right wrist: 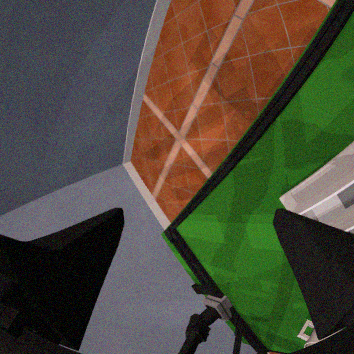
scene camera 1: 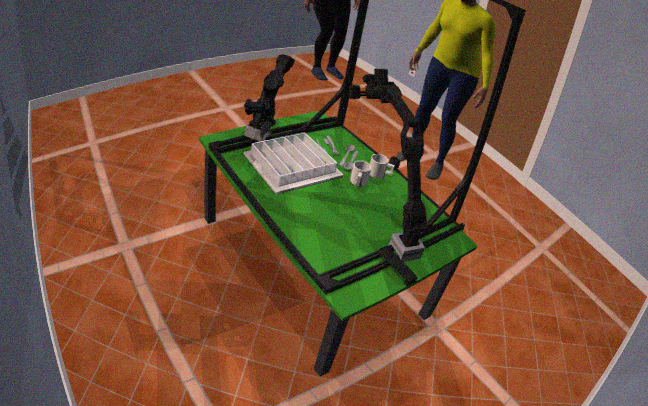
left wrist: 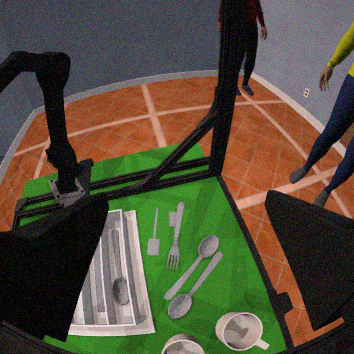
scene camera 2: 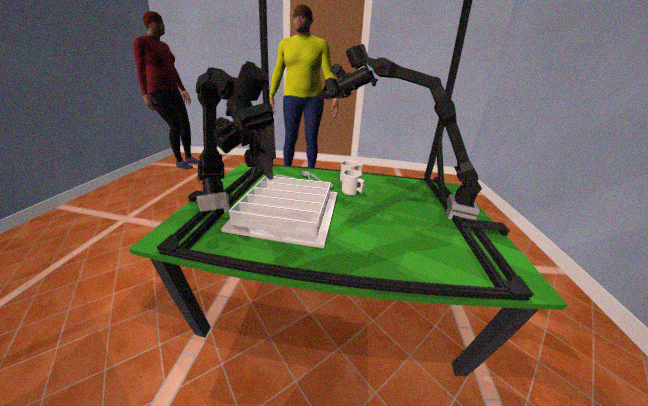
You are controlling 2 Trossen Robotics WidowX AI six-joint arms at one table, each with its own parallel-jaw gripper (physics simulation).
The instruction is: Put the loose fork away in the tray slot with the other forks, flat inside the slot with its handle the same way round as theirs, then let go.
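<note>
The loose fork [left wrist: 177,232] lies on the green table right of the tray in the left wrist view, tines toward the bottom of the picture, handle toward the top. The white slotted tray [scene camera 1: 307,173] [scene camera 2: 275,227] [left wrist: 141,280] stands near the right arm. Its rightmost slot in the left wrist view holds a spoon [left wrist: 120,290], bowl toward the bottom; a finger hides other slots, and I cannot make out forks inside. My left gripper [left wrist: 188,199] [scene camera 2: 324,93] is open and empty, high above the table. My right gripper [right wrist: 201,217] is open and empty, beside the tray.
A small flat-ended utensil [left wrist: 153,246] lies between tray and fork. A small grey piece [left wrist: 172,219] touches the fork's handle. Two loose spoons [left wrist: 207,246] [left wrist: 180,306] and two white mugs [scene camera 1: 360,172] [scene camera 1: 378,165] stand or lie nearby. Black frame rails edge the table.
</note>
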